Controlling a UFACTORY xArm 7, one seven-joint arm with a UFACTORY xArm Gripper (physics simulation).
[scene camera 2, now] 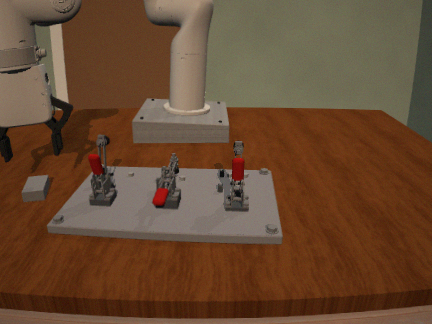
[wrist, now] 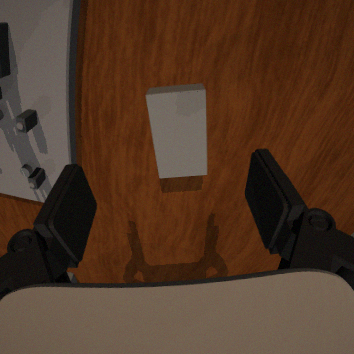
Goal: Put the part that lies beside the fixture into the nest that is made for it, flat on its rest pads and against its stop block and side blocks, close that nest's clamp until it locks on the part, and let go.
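Where they show: gripper, fingertip midpoint: (scene camera 2: 33, 156) (wrist: 167, 178); arm's base, origin of the base link: (scene camera 2: 186, 109).
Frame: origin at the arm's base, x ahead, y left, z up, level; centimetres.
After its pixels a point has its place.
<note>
The part, a plain grey block (scene camera 2: 36, 188) {x 42.0, y -25.4, z -3.3 cm} (wrist: 179, 132) {x 40.3, y -26.5, z -3.2 cm}, lies flat on the table at the left of the fixture plate (scene camera 2: 200, 220) {x 51.8, y 4.3, z -3.8 cm} (wrist: 47, 30) {x 46.5, y -16.9, z -3.8 cm} in the scene view. My gripper (scene camera 2: 31, 150) {x 40.1, y -25.8, z 2.1 cm} (wrist: 167, 178) {x 40.1, y -25.8, z 2.1 cm} is open and empty, above the table behind the block in the scene view; in the wrist view the block lies ahead of and between the fingers. Three clamps with red handles stand on the plate: the left clamp (scene camera 2: 102, 175) {x 46.8, y -11.2, z 1.4 cm} and the right clamp (scene camera 2: 237, 185) {x 47.0, y 9.7, z -0.3 cm} have raised handles, and the middle clamp (scene camera 2: 167, 187) {x 48.9, y -0.5, z 0.3 cm} has its handle low. The nests are partly hidden behind the clamps.
The robot's base block (scene camera 2: 181, 131) {x 12.5, y -0.7, z -2.3 cm} stands behind the plate. Bolt heads (scene camera 2: 271, 228) {x 55.5, y 14.3, z -3.1 cm} (scene camera 2: 58, 219) {x 52.8, y -17.3, z -3.2 cm} sit at the plate's corners. Small blocks (wrist: 27, 121) {x 40.4, y -15.3, z -2.4 cm} (wrist: 36, 177) {x 35.1, y -14.8, z -2.4 cm} stand on the plate at the left of the wrist view. The wooden table's front edge (scene camera 2: 215, 301) {x 67.7, y 6.1, z -5.3 cm} runs across the foreground.
</note>
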